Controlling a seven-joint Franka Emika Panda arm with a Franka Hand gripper.
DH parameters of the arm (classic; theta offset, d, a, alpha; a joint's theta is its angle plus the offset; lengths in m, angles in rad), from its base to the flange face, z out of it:
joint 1: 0 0.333 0 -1.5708
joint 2: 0 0 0 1.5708
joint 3: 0 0.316 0.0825 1.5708
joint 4: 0 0 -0.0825 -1.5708
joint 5: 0 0.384 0 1.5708
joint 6: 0 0 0.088 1.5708
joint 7: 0 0.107 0 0
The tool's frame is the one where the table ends.
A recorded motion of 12 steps. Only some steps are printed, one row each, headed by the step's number.
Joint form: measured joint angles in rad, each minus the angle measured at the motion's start. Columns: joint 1, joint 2, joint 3, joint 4, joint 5, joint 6, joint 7.
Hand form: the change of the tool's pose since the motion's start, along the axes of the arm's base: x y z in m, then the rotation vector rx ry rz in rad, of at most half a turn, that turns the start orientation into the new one. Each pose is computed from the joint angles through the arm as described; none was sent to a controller.
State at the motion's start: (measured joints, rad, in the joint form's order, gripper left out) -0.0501 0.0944 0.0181 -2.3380 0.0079 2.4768 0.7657
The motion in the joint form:
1: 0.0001 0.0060 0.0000 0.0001 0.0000 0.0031 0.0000
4: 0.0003 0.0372 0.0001 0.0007 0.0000 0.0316 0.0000
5: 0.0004 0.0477 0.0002 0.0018 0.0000 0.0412 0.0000
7: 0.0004 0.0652 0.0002 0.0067 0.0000 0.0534 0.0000
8: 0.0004 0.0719 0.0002 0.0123 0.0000 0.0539 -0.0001
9: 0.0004 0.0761 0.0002 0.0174 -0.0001 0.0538 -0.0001
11: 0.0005 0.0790 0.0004 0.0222 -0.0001 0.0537 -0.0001
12: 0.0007 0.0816 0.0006 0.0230 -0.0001 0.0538 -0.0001
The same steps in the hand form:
1: 0.0001 0.0000 -0.0028 0.0002 0.0028 0.0001
4: 0.0020 0.0001 -0.0161 0.0006 0.0049 0.0002
5: 0.0028 0.0002 -0.0202 0.0008 0.0047 0.0003
7: 0.0048 0.0001 -0.0263 0.0010 0.0051 0.0002
8: 0.0065 0.0001 -0.0276 0.0012 0.0057 0.0003
9: 0.0080 0.0000 -0.0278 0.0012 0.0049 0.0003
11: 0.0096 0.0001 -0.0274 0.0012 0.0031 0.0006
12: 0.0097 0.0004 -0.0285 0.0013 0.0047 0.0010

